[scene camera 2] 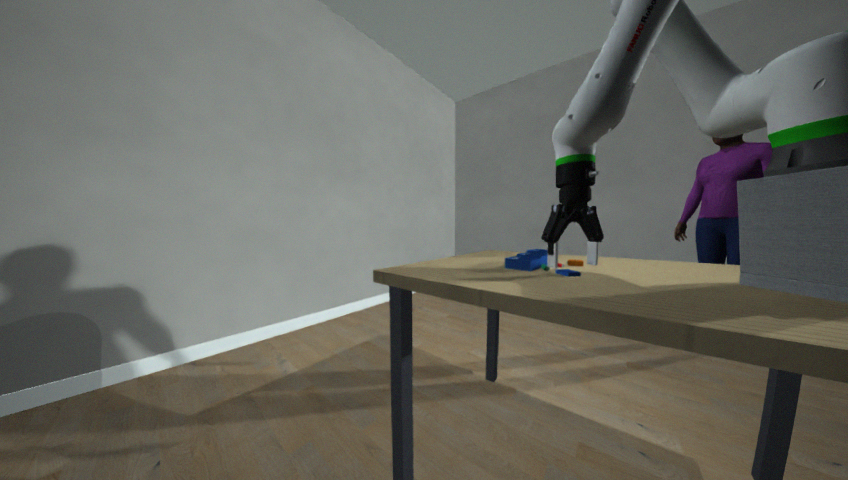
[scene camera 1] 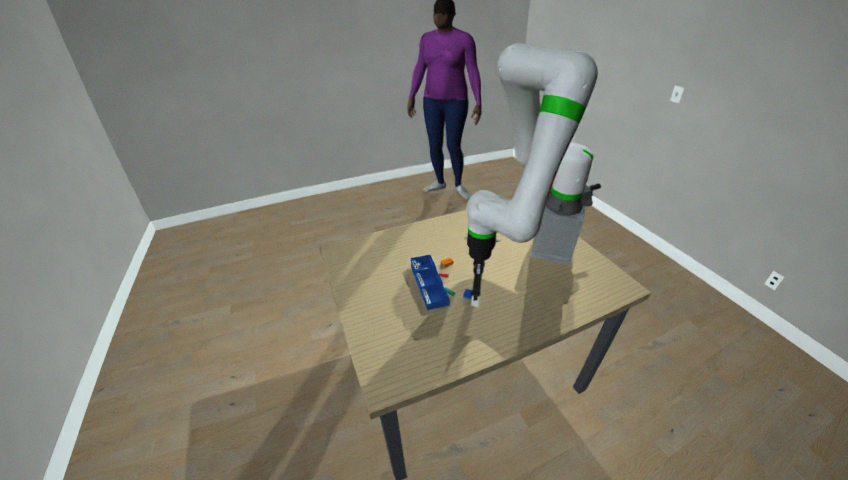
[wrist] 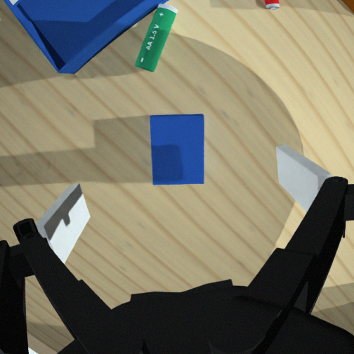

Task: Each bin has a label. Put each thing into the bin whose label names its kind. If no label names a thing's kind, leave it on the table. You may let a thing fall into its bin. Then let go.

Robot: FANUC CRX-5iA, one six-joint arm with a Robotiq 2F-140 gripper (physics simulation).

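Pixels of known places: gripper, between the fingertips: [scene camera 2: 572, 266]; arm's base, origin of its link: [scene camera 2: 821, 169] [scene camera 1: 563, 203].
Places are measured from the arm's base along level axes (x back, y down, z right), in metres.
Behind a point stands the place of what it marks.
A flat blue block [scene camera 1: 467, 293] @(x -0.457, y 0.239, z -0.109 m) [scene camera 2: 568, 273] @(x -0.436, y 0.242, z -0.141 m) [wrist: 177, 150] lies on the table. My gripper [scene camera 1: 475, 299] @(x -0.430, y 0.223, z -0.124 m) [scene camera 2: 573, 258] @(x -0.430, y 0.223, z -0.124 m) [wrist: 179, 182] is open and empty, low over the table, its fingers wide apart beside the block. A blue bin tray [scene camera 1: 439, 305] @(x -0.578, y 0.236, z -0.133 m) [scene camera 2: 526, 262] @(x -0.553, y 0.224, z -0.133 m) [wrist: 69, 68] has compartments with white labels, too small to read here. Small white things [scene camera 1: 416, 265] @(x -0.598, y 0.207, z 0.075 m) lie in its far compartment. A green AA battery [scene camera 1: 449, 291] @(x -0.517, y 0.237, z -0.078 m) [scene camera 2: 544, 267] @(x -0.512, y 0.240, z -0.094 m) [wrist: 156, 39] lies at the tray's side. A red piece [scene camera 1: 443, 275] @(x -0.504, y 0.242, z 0.019 m) [scene camera 2: 559, 265] @(x -0.495, y 0.245, z 0.013 m) [wrist: 271, 4] and an orange piece [scene camera 1: 446, 262] @(x -0.467, y 0.232, z 0.079 m) [scene camera 2: 575, 262] @(x -0.458, y 0.238, z 0.074 m) lie farther along.
The wooden table [scene camera 1: 392, 356] @(x -0.792, y 0.250, z -0.279 m) [scene camera 2: 464, 279] @(x -0.624, y 0.250, z -0.359 m) carries the arm's grey base block [scene camera 1: 556, 236] @(x -0.046, y 0.113, z -0.054 m) [scene camera 2: 791, 231] @(x -0.050, y 0.124, z -0.049 m). A small bluish thing [scene camera 1: 497, 240] shows partly behind the wrist. A person in a purple top [scene camera 1: 446, 65] [scene camera 2: 724, 181] stands on the floor beyond the table.
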